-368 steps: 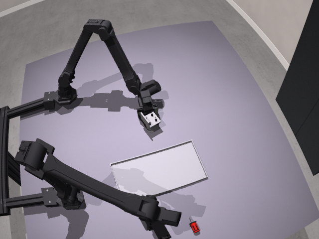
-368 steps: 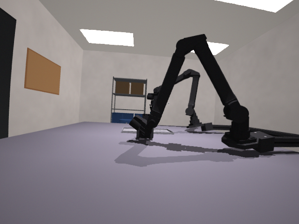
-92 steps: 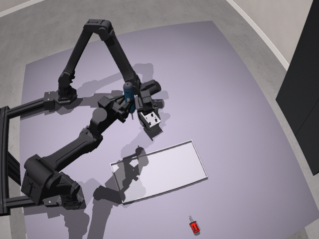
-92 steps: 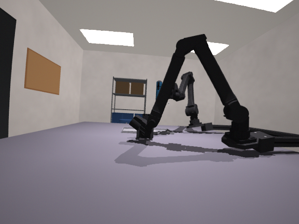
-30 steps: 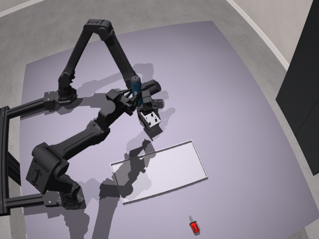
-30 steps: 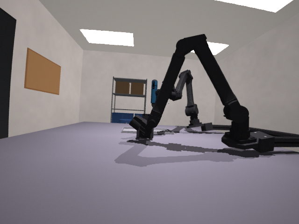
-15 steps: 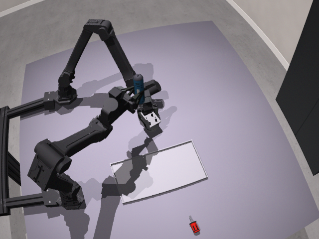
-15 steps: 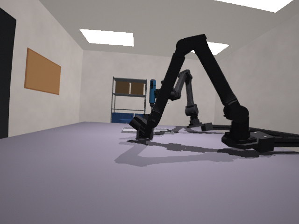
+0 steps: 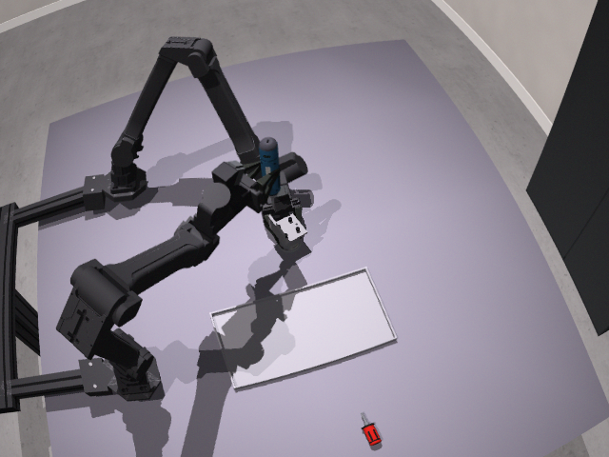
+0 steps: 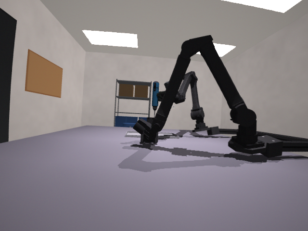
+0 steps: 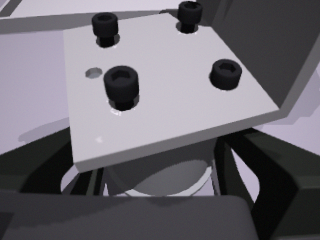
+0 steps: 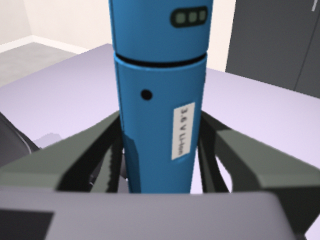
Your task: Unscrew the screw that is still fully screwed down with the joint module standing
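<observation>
The joint module body lies 1 cm above my left hand. Also, from my left hand: white tray: 26 cm to the right, 2 cm below, 2 cm behind; white bracket: 5 cm above; red hand screwdriver: 57 cm to the right, 8 cm ahead, 1 cm below.
</observation>
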